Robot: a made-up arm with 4 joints.
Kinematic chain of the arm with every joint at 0, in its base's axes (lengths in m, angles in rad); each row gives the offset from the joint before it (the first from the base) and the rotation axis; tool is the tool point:
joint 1: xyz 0 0 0.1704 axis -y
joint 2: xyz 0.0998 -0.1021 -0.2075 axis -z
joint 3: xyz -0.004 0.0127 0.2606 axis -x
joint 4: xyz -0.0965 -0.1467 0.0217 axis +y
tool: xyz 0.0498 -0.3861 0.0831
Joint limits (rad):
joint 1: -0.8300..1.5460
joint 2: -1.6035..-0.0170
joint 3: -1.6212..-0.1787
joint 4: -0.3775..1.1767
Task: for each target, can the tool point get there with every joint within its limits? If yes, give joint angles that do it. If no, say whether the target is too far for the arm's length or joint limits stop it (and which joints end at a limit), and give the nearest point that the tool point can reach.
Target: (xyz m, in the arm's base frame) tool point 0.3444 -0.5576 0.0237
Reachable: yes | joints -0.3873 -0.6586 -0.3128 -0.1280
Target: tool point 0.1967 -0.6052 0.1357
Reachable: yes | joints 0.1141 -0.1975 -0.3061 0.7012
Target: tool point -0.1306 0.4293 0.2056
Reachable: no: joint limits stop it (at a limit: joint 1, joint 3, joint 4) | nearest point -0.2945 -0.0722 -0.2179 | short by 0.677 m
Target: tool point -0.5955 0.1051 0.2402
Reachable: no: joint limits stop it (at a limit: joint 1, joint 2, joint 3, joint 4) | nearest point -0.3469 -0.1811 -0.1689 | short by 0.558 m
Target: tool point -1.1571 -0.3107 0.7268
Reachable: no: too far | nearest point -0.0593 -0.3384 0.7565 | short by 1.099 m
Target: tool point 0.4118 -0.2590 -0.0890
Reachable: yes | joints 0.5651 -0.6268 -1.2142 1.0591
